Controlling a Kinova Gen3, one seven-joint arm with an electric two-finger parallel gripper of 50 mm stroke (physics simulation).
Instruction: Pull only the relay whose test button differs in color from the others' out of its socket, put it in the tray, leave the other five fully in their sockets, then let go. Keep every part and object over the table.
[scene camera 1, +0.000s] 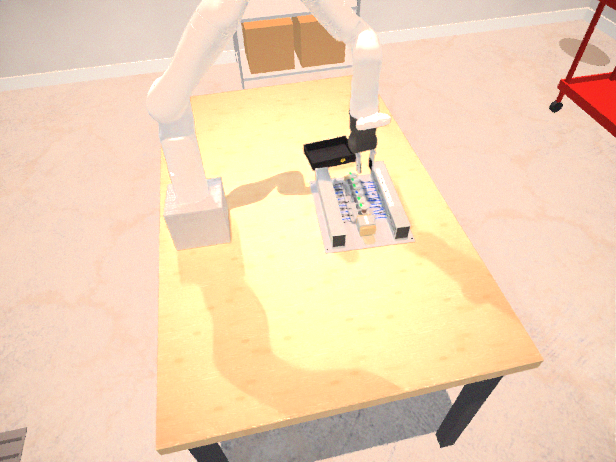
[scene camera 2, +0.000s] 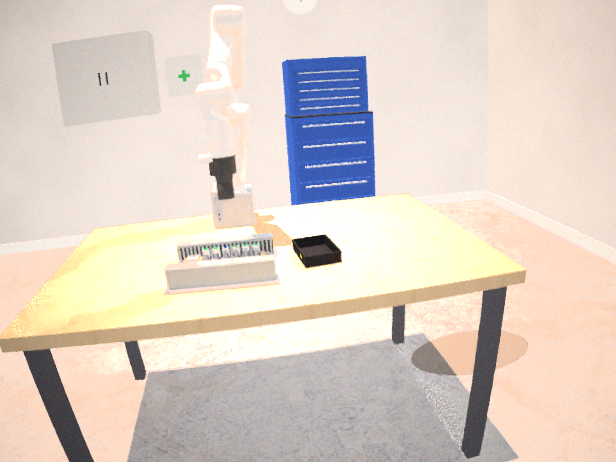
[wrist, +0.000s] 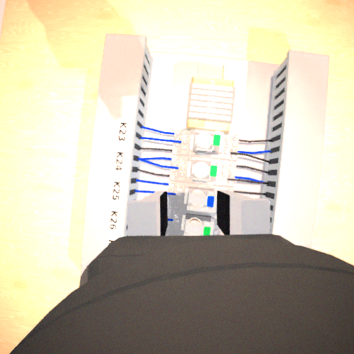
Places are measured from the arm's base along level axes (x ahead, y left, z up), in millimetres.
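Pixels of known places: gripper, fingertip midpoint: (scene camera 1: 364, 169) (scene camera 2: 220, 220); arm's base at its link origin: (scene camera 1: 192, 194).
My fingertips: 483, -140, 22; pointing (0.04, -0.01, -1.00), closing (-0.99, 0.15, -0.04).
Observation:
Ahead of a thing's pixels: the offset from my fingertips to its top centre, as dx, dy, dz. Level surfaces: height alone.
The relay with the blue test button @[-9, +5, -87] (scene camera 1: 357, 192) (scene camera 2: 225, 251) (wrist: 198, 199) sits in the row, third from the beige ribbed block, and looks seated in its socket. The relays with green buttons stand in the same row, such as the first (wrist: 203, 142), second (wrist: 202, 170) and fourth (wrist: 196, 226) in the wrist view. My gripper (scene camera 1: 365, 168) (wrist: 191, 207) is open, its fingers wide apart above the row with no part between them. In the wrist view the fingers flank the blue-button and fourth relays. The black tray @[+23, +276, -122] (scene camera 1: 325, 164) (scene camera 2: 320, 259) stands beside the socket board, with no relay visible inside.
Two tall slotted wire ducts @[-102, +21, -94] (scene camera 1: 331, 212) @[+79, -30, -94] (scene camera 1: 392, 202) run along both sides of the relays, with blue and dark wires between. The beige ribbed block @[-40, -107, -110] (scene camera 1: 366, 225) (wrist: 211, 102) ends the row. The table @[dz -157] (scene camera 1: 300, 325) extends around the board.

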